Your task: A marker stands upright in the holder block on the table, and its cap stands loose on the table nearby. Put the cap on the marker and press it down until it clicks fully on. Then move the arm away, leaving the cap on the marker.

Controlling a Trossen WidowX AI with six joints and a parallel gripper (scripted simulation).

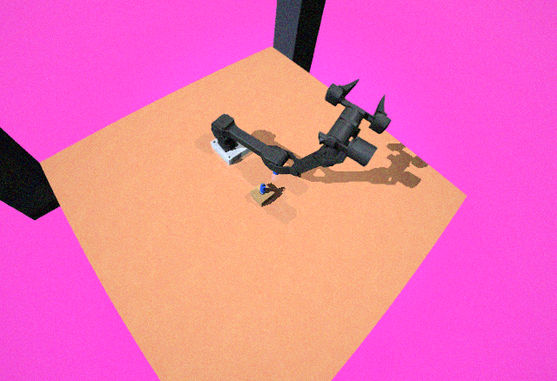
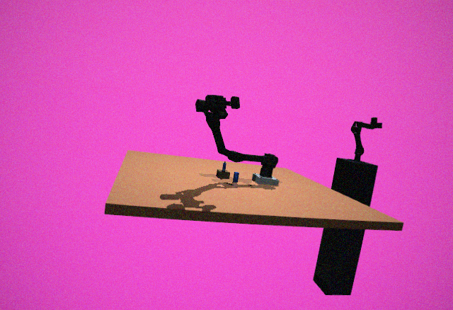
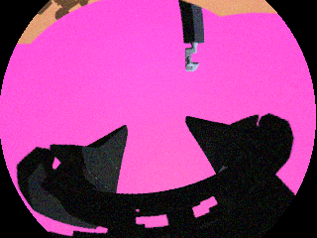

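The blue cap lies 43 cm below my gripper tip, 19 cm to the right of it and 13 cm behind it. Round my gripper tip: holder block (44 cm below, 30 cm to the right, 8 cm behind).
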